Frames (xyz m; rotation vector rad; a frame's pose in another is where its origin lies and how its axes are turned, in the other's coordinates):
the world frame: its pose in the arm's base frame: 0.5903 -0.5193 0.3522 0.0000 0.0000 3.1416
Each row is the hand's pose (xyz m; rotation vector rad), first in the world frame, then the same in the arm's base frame.
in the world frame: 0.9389 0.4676 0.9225 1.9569 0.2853 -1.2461
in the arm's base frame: -0.3486 -0.9869 1.2747 -0.2728 1.8709 0.9503
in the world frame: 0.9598 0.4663 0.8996 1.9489 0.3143 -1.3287
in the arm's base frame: -0.3695 -0.9856 1.2518 -0.2942 1.8241 0.8922
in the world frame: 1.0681 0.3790 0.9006 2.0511 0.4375 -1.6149
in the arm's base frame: -0.4778 -0.8983 1.2528 -0.3728 1.7478 0.5695
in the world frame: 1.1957 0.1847 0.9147 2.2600 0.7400 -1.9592
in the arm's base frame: -0.6054 -0.7040 1.2669 -0.5485 1.6752 0.0690
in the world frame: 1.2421 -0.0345 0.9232 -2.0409 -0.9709 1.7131
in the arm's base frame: -0.6518 -0.4848 1.2754 -0.7854 1.6509 -0.3533
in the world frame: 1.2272 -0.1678 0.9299 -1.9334 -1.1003 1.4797
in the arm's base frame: -0.6369 -0.3515 1.2821 -0.9526 1.6739 -0.5536
